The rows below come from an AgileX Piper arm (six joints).
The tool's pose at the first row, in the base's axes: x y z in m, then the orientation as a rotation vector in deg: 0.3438, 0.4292, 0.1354, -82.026, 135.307, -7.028
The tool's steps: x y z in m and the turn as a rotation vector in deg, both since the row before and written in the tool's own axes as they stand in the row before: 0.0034, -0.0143, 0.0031, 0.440, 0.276, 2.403; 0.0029, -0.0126, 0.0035, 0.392, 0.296, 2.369; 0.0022, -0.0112, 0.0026, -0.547, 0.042, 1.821; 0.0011, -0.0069, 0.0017, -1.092, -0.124, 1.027; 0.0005, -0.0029, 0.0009, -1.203, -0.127, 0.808; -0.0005, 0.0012, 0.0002, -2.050, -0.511, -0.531; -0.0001, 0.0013, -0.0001, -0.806, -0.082, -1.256; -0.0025, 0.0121, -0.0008, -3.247, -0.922, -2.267; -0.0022, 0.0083, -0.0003, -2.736, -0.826, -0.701; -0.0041, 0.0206, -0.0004, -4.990, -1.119, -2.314; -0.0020, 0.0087, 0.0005, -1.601, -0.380, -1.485; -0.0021, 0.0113, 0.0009, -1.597, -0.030, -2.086
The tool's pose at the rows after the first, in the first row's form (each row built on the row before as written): 0.3555, 0.4198, 0.1354, -79.003, 136.982, -7.106; 0.3658, 0.4112, 0.1346, -76.017, 138.612, -7.148; 0.3746, 0.4035, 0.1344, -74.022, 139.989, -6.036; 0.3800, 0.3988, 0.1341, -73.178, 140.903, -4.359; 0.3823, 0.3968, 0.1337, -72.638, 141.699, -2.594; 0.3817, 0.3979, 0.1334, -73.985, 141.580, 0.130; 0.3807, 0.3987, 0.1333, -75.839, 140.935, 0.867; 0.3719, 0.4074, 0.1330, -79.643, 139.574, 4.929; 0.3658, 0.4135, 0.1331, -81.325, 139.138, 8.693; 0.3498, 0.4271, 0.1334, -85.694, 137.644, 15.104; 0.3429, 0.4328, 0.1336, -87.919, 136.470, 17.022; 0.3335, 0.4395, 0.1337, -90.985, 134.997, 18.560
